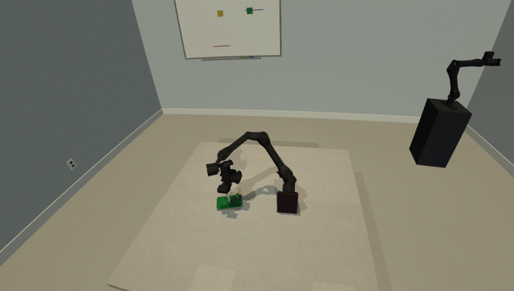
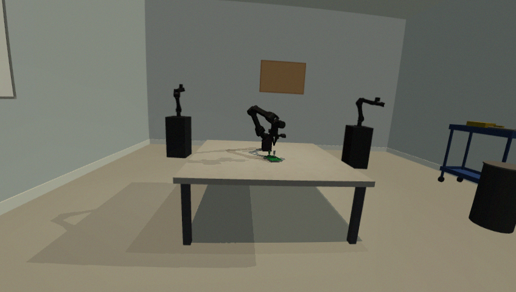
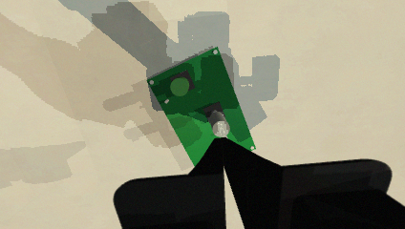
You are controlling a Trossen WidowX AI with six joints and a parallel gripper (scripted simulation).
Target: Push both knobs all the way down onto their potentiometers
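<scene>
Right now my gripper tip is 1 cm short of the white knob, 1 cm to the right of it and 5 cm above it. From my gripper tip the other things lie so: green knob: 4 cm behind, 3 cm to the right, 7 cm below.
</scene>
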